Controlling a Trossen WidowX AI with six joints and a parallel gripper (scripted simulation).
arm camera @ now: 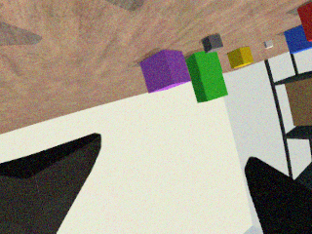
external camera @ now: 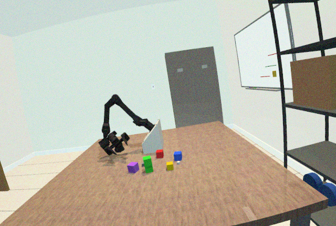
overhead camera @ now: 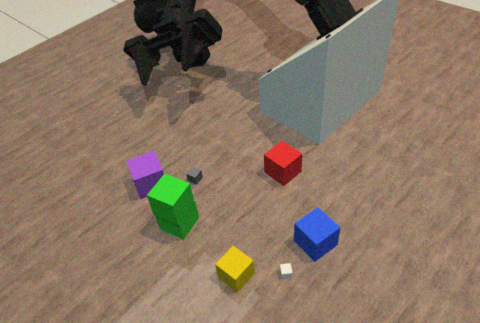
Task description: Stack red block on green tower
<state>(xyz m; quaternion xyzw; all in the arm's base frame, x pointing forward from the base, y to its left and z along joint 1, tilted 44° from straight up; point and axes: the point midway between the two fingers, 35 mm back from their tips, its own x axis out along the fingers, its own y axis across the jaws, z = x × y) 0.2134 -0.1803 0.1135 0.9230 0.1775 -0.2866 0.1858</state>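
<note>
My gripper tip is now 240 mm to the right of the red block, 70 mm above it and 30 mm past it. The rest, counted from my gripper tip: purple block 130 mm ahead, 90 mm to the left, 70 mm below; then yellow block 310 mm to the left, 150 mm ahead, 80 mm below; then small grey cube 140 mm to the left, 90 mm below, 70 mm ahead.
</note>
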